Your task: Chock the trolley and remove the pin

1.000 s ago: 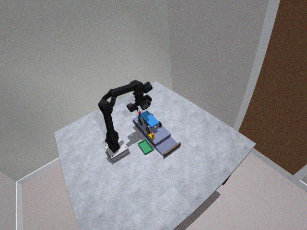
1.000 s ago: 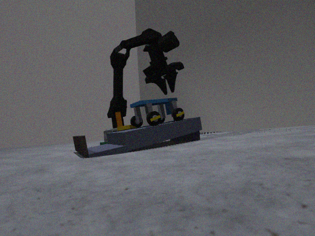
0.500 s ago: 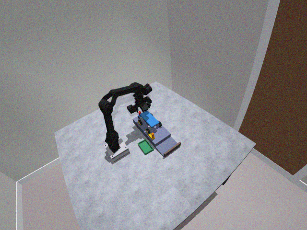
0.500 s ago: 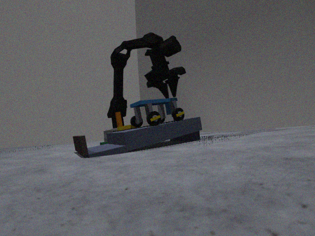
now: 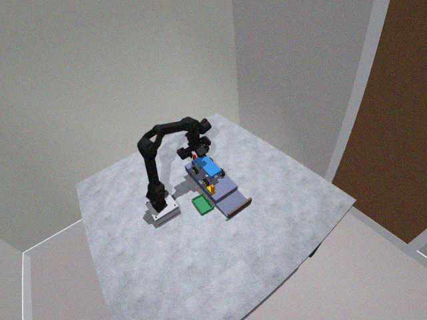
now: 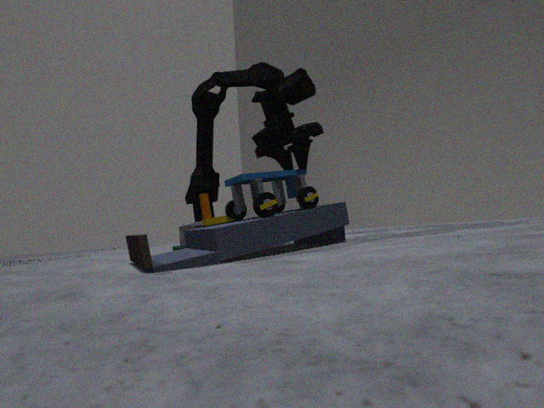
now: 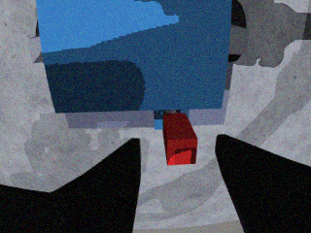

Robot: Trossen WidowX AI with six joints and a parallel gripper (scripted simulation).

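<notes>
Now: the red-headed stop pin 1 cm to the left of my gripper tip and 3 cm below it. The rest, counted from my gripper tip: ramp (11 cm to the right, 11 cm below); then blue-topped trolley (10 cm to the right, 5 cm below); then yellow chock (7 cm behind, 19 cm to the right, 8 cm below).
</notes>
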